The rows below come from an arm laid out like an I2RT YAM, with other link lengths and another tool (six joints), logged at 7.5 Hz.
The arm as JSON. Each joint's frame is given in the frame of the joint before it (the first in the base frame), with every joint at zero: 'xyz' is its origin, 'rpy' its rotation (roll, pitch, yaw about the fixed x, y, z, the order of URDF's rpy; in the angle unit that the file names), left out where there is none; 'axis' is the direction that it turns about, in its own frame. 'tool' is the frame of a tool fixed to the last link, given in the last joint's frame.
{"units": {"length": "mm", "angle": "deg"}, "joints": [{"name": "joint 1", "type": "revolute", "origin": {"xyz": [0.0, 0.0, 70.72]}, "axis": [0.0, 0.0, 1.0]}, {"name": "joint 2", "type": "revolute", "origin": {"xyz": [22.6, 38.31, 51.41]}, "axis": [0.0, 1.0, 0.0]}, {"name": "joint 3", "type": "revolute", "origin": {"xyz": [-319.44, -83.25, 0.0]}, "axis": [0.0, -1.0, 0.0]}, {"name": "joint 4", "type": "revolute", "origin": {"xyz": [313.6, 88.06, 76.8]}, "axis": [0.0, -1.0, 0.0]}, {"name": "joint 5", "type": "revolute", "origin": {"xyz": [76.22, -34.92, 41.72]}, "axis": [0.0, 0.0, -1.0]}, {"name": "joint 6", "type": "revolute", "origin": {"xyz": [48.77, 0.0, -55.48]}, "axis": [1.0, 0.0, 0.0]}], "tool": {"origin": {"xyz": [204.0, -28.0, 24.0], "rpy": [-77.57, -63.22, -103.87]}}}
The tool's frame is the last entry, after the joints.
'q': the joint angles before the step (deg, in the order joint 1, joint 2, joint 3, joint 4, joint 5, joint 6). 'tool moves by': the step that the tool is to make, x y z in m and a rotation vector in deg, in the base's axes. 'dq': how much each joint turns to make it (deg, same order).
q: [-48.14 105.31 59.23 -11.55 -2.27 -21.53]
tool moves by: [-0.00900 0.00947 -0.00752 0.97 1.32 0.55]
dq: [-0.11 -0.65 -1.32 -0.96 -0.06 -0.74]
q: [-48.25 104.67 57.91 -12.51 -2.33 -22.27]
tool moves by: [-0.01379 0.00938 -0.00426 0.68 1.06 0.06]
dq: [-0.44 -1.60 -2.15 -0.69 0.04 -0.61]
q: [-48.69 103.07 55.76 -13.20 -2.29 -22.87]
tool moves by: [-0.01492 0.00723 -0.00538 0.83 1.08 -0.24]
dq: [-0.73 -1.26 -1.87 -0.75 0.00 -0.56]
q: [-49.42 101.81 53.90 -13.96 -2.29 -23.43]
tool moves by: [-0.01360 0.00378 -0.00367 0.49 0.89 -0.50]
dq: [-0.82 -1.03 -1.47 -0.53 0.18 -0.45]
